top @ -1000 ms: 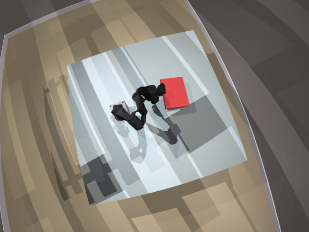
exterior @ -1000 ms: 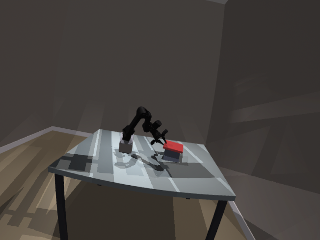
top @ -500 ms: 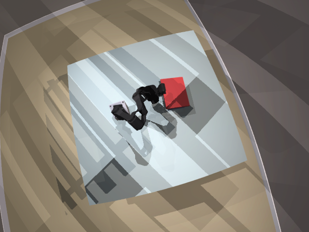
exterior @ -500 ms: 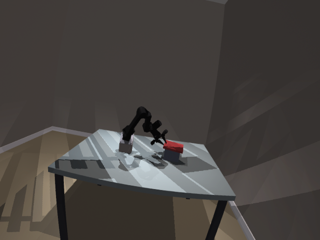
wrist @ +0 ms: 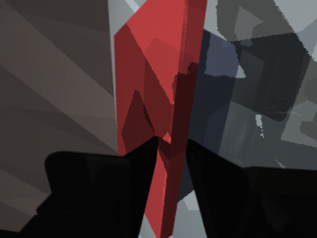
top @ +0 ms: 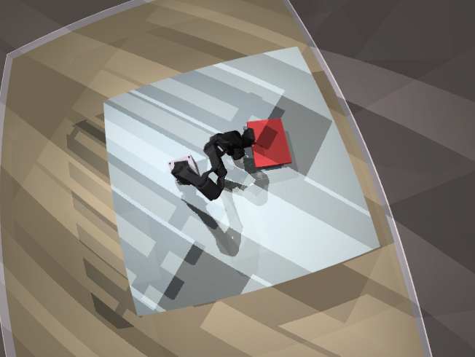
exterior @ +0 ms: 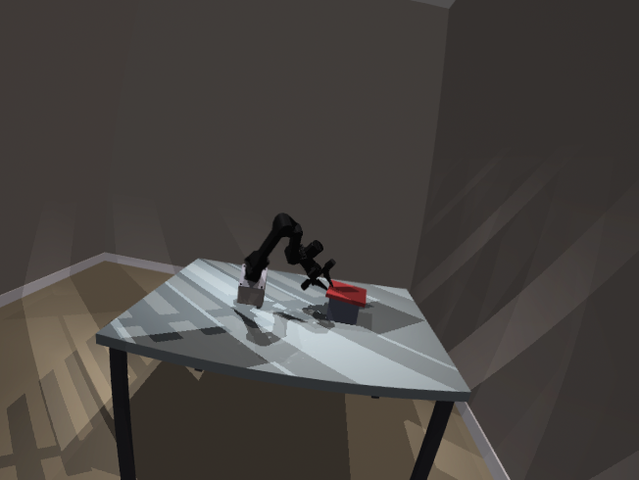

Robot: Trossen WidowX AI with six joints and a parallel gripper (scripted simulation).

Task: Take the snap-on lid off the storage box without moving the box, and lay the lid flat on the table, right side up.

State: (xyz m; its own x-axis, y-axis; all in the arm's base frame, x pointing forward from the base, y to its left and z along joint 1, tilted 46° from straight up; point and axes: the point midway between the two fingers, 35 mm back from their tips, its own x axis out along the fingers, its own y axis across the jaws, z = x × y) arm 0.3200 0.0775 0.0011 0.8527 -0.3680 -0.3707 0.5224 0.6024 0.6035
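Right now my gripper tip is 8 cm short of the red lid. From my gripper tip the other things lie so: dark storage box (7 cm ahead, 6 cm below).
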